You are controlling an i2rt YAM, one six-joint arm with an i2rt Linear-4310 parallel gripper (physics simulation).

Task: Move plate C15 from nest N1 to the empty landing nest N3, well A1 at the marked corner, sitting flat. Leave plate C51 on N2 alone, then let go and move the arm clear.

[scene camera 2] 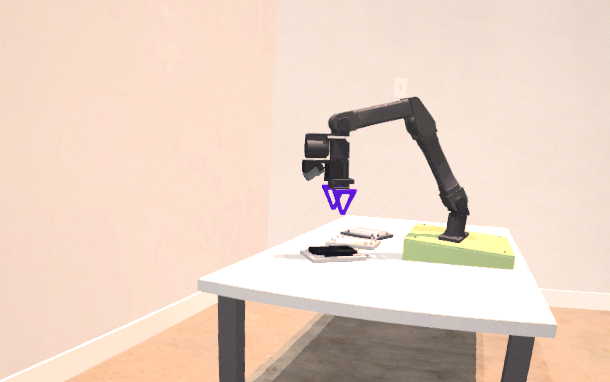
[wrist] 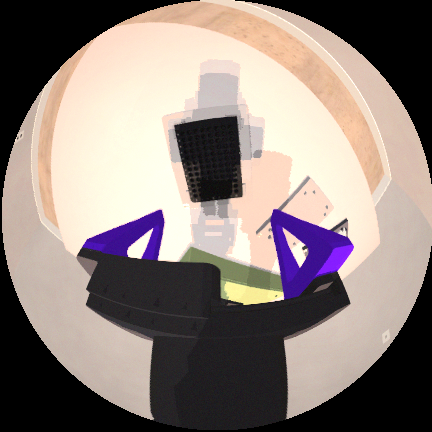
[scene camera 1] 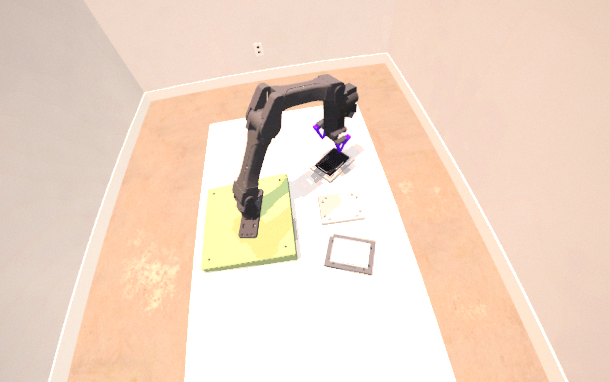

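Note:
A black well plate (scene camera 1: pixel 332 161) (scene camera 2: pixel 332 251) (wrist: pixel 212 160) sits on a pale nest (scene camera 1: pixel 331 178) (scene camera 2: pixel 320 258) at one end of the row. The middle nest (scene camera 1: pixel 342 209) (scene camera 2: pixel 352 242) (wrist: pixel 307 205) is pale and empty, with small corner posts. A white plate (scene camera 1: pixel 352 252) (scene camera 2: pixel 367 232) sits in the dark-rimmed nest (scene camera 1: pixel 329 252) at the other end. Labels and the A1 corner mark are too small to read. My gripper (scene camera 1: pixel 331 143) (scene camera 2: pixel 338 211) (wrist: pixel 217 214) is open and empty, pointing down well above the table near the black plate. In the wrist view the black plate lies beyond the fingertips, between their lines.
The arm stands on a yellow-green base block (scene camera 1: pixel 225 245) (scene camera 2: pixel 450 257) (wrist: pixel 255 292) beside the nests. The nests stand in a row on the white table (scene camera 1: pixel 300 325) (scene camera 2: pixel 400 295). The arm's shadow falls around the black plate. In the wrist view a finger partly covers the far nests.

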